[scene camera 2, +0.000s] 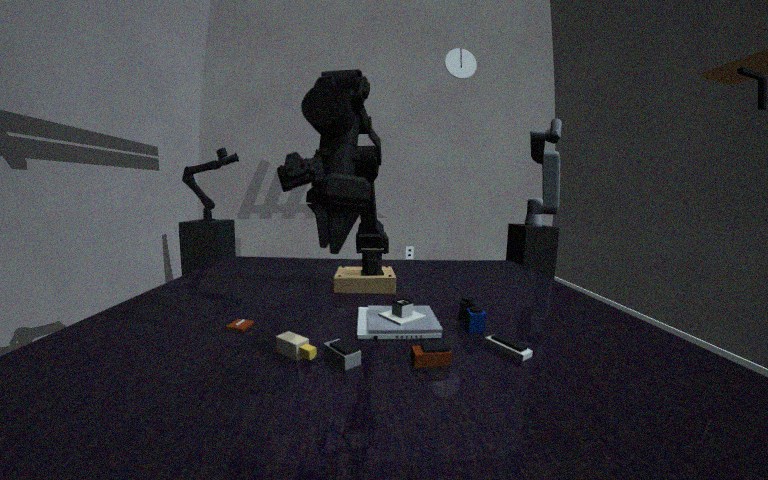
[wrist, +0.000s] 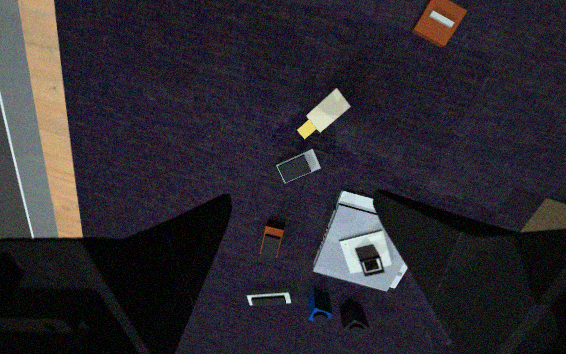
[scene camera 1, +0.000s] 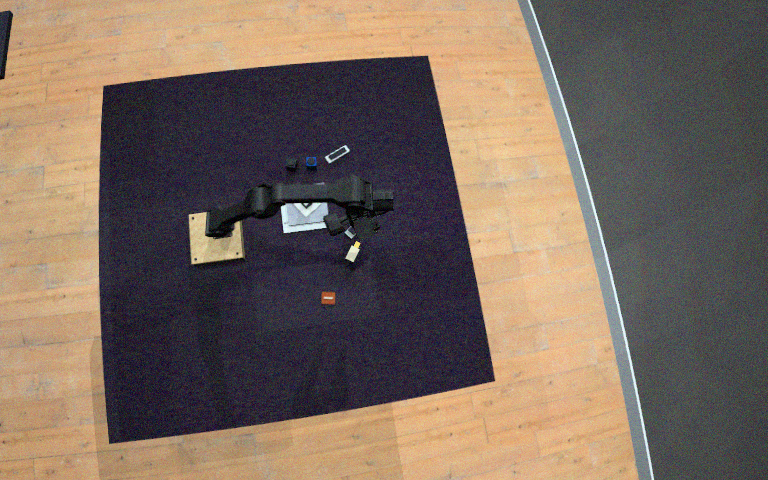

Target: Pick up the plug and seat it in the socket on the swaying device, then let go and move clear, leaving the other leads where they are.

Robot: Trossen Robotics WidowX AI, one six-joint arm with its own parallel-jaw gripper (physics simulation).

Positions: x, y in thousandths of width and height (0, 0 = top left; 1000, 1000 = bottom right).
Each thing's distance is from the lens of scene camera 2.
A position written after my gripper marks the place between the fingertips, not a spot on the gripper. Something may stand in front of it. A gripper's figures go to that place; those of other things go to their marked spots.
my gripper (scene camera 2: 428, 522): 48 cm
plug (scene camera 2: 381, 720): 53 cm
grey connector block (scene camera 2: 449, 739): 50 cm
orange-black connector block (scene camera 2: 561, 739): 51 cm
